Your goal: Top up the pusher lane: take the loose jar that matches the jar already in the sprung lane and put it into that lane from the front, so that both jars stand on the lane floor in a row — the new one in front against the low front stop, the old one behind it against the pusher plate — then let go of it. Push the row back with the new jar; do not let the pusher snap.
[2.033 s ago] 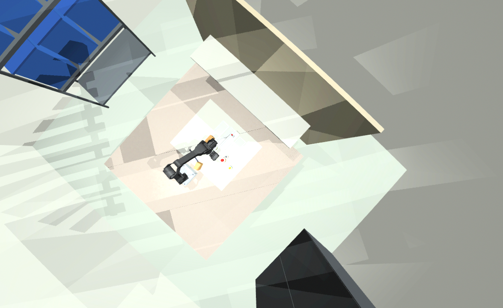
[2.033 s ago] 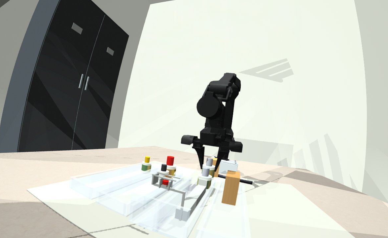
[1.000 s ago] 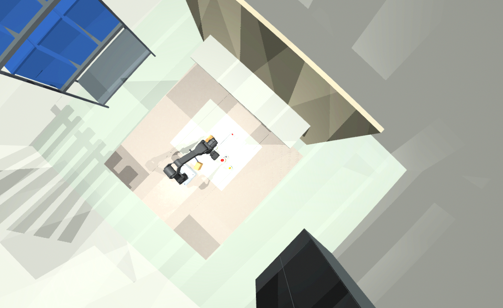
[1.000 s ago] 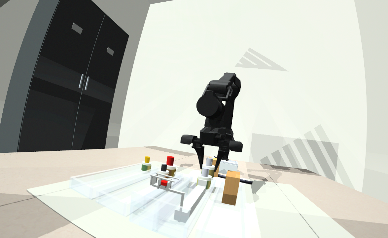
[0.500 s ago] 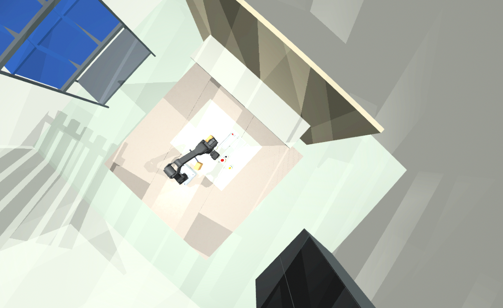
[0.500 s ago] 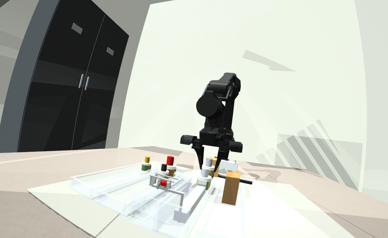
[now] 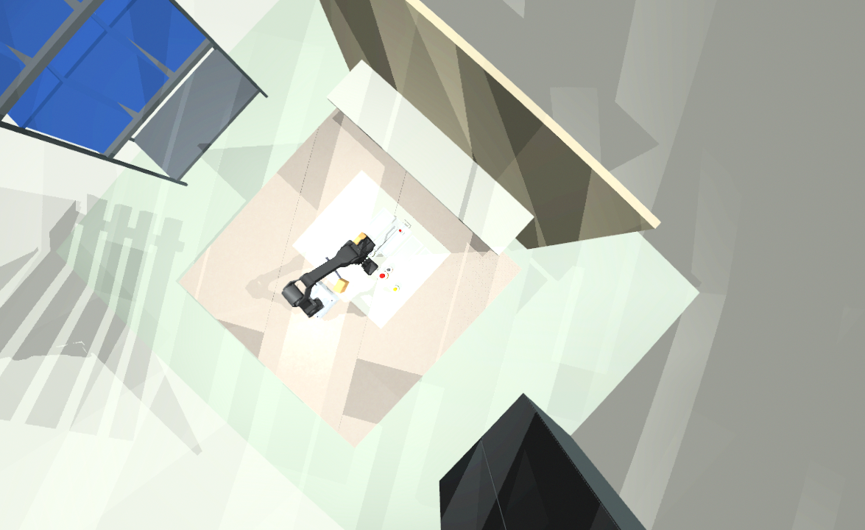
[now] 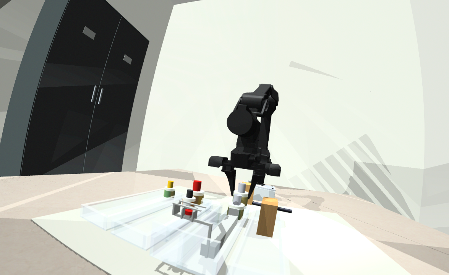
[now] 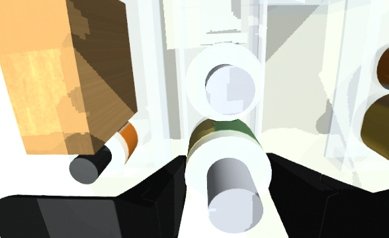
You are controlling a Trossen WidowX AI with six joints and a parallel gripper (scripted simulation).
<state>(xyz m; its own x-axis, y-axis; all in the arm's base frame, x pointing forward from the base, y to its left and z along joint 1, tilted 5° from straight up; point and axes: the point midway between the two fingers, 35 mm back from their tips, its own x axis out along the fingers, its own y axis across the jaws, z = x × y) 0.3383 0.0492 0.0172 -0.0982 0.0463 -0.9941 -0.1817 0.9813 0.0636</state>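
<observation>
Right now my gripper tip is 40 mm short of the wooden block, 90 mm to the right of it and 20 mm above it.
</observation>
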